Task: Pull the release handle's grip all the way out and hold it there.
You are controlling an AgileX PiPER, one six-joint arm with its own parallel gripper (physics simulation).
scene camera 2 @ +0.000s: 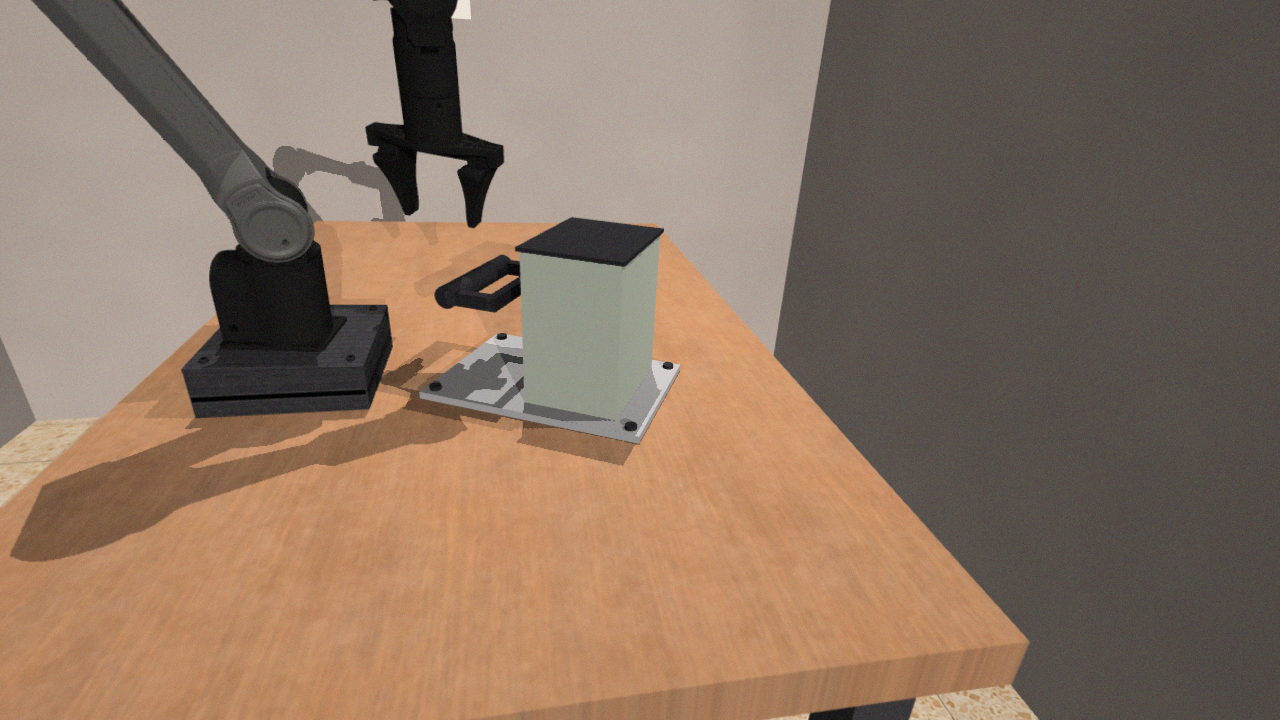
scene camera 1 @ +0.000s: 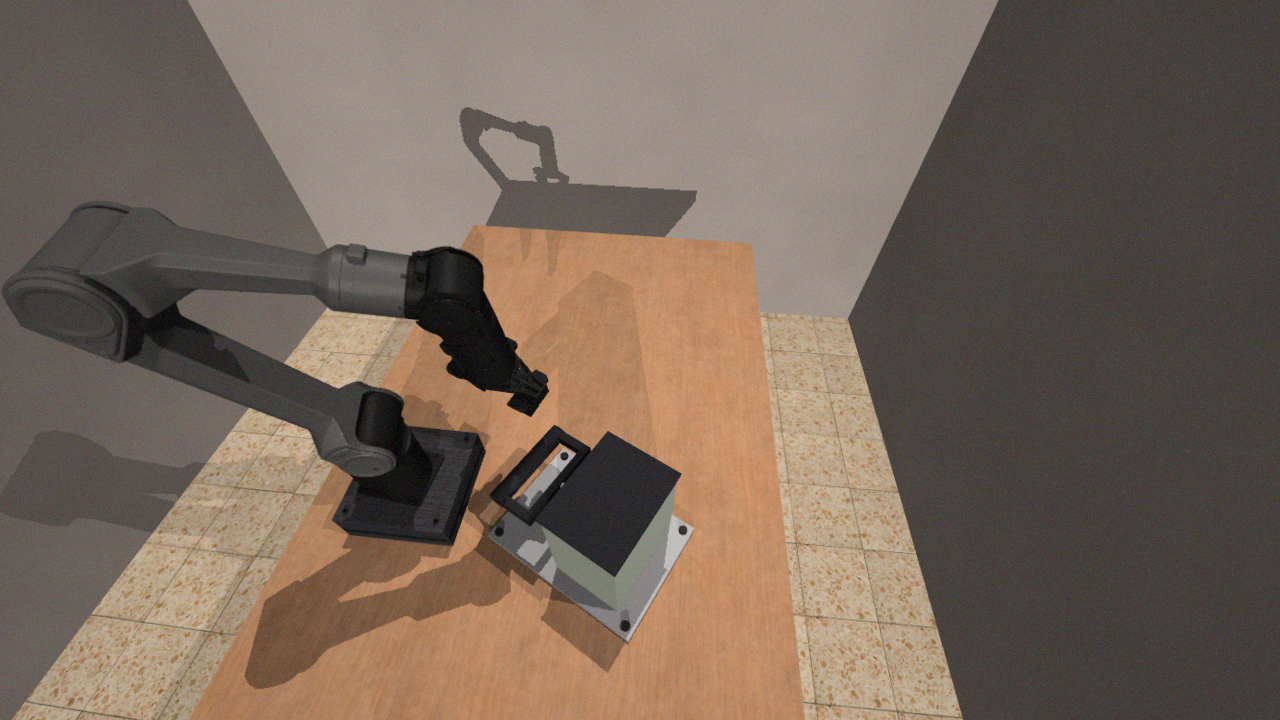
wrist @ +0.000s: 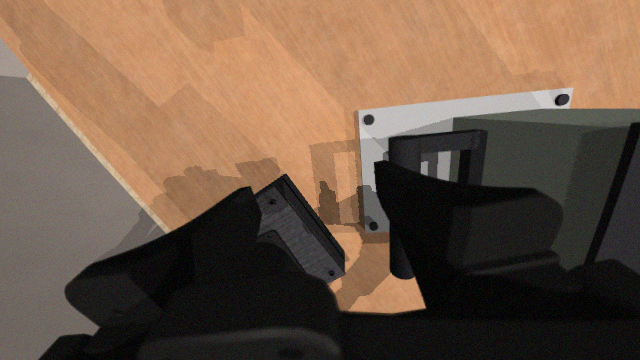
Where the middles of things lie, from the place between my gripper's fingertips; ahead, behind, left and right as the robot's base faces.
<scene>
Now: the light grey bolted plate [scene camera 2: 490,379] 13 cm ahead of my hand, 10 cm to the right of it and 15 cm below it.
</scene>
